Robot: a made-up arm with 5 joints.
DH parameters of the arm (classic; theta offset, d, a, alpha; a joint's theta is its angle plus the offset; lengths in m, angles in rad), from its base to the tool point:
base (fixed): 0 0 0.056 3.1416
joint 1: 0 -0.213 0.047 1.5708
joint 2: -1.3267 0 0.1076 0
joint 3: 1.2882 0 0.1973 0
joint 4: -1.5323 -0.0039 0 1.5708
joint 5: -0.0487 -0.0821 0 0
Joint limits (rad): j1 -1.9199..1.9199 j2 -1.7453..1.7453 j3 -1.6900..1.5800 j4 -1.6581..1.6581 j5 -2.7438..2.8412
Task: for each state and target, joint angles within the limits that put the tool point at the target. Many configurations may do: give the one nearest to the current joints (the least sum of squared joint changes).
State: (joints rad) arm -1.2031 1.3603 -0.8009 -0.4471 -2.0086
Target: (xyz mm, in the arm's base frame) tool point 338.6 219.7 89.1
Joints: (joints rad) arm -0.6717 1.0747 -0.1493 -0.9522 -2.0086
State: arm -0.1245 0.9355 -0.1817 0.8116 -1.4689
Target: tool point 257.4 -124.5 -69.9
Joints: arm 0.5372 1.5557 -0.4105 0.4663 -1.4689
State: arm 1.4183 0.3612 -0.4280 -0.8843 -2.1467
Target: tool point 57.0 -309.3 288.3
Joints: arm 1.5550 0.1770 0.3482 -1.5318 -2.1467
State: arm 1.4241 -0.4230 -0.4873 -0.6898 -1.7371
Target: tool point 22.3 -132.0 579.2
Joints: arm 1.7921 -0.2749 -0.7962 -0.4426 -1.7371
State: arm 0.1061 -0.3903 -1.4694 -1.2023 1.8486
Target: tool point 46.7 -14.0 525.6
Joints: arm -0.7500 -0.0956 -1.4247 -1.5126 1.8486
